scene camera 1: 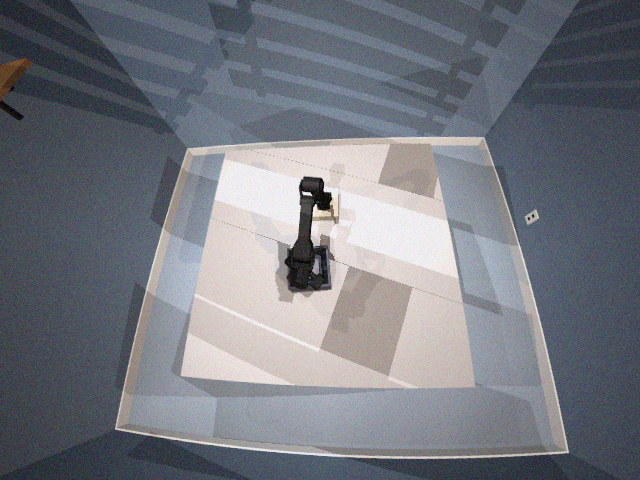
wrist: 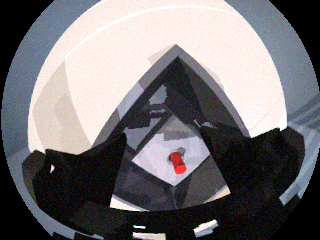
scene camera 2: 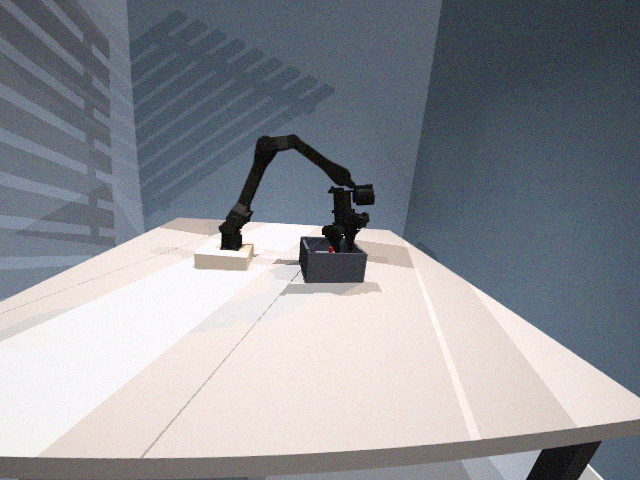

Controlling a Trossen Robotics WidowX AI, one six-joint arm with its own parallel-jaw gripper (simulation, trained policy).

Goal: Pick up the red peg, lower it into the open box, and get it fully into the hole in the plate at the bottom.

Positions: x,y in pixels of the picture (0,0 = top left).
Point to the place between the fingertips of my gripper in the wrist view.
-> At 163,133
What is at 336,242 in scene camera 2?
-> My gripper.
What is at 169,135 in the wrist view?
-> A light plate.
